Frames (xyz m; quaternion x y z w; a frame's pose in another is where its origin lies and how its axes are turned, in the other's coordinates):
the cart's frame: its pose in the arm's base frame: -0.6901 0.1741 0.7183 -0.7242 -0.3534 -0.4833 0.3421
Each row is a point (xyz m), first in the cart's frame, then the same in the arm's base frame.
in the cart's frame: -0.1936 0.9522 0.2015
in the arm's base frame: 0.1497 -0.1838 0.3292
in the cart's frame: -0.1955 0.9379 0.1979
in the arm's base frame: 0.1355 -0.1797 0.3307
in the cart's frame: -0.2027 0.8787 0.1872
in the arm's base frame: 0.0787 -0.1594 0.3362
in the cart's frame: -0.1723 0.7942 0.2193
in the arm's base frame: 0.0308 -0.0835 0.3683
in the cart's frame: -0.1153 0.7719 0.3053
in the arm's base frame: 0.0675 0.0104 0.3997
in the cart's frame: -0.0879 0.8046 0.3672
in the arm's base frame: 0.1312 0.0503 0.4020
